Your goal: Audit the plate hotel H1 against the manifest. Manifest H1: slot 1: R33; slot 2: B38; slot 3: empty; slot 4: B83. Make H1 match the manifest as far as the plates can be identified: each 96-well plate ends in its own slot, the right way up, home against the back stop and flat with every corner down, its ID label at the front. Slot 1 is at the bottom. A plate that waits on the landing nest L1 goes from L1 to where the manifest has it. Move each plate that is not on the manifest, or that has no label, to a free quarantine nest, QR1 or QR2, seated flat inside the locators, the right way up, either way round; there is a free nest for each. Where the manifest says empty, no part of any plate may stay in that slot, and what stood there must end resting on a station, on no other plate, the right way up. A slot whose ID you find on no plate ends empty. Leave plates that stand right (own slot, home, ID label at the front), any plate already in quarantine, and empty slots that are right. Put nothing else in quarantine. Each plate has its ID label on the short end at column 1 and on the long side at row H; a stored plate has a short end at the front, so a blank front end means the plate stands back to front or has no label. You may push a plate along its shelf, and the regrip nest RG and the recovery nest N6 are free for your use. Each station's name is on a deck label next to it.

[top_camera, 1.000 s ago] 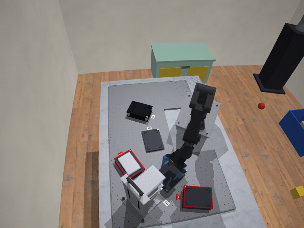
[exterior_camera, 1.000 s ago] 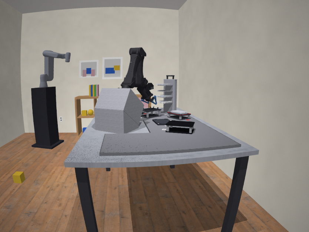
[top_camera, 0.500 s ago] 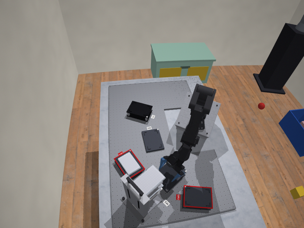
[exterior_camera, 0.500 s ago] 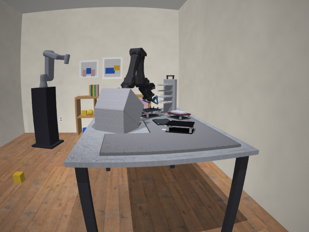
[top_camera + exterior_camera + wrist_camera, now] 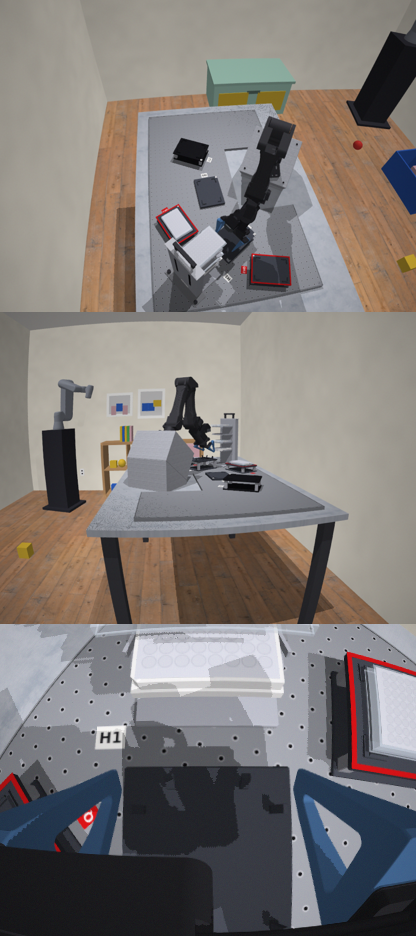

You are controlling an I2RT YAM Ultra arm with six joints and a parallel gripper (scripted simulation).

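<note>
The white 96-well plate lies 90 mm to the left of my hand and 80 mm ahead of it. Also, from my hand: H1 deck label 110 mm to the left, 110 mm below, 30 mm behind; then RG label 120 mm to the right, 110 mm below, 110 mm behind; then regrip nest RG 60 mm below, 40 mm to the right, 40 mm behind.
</note>
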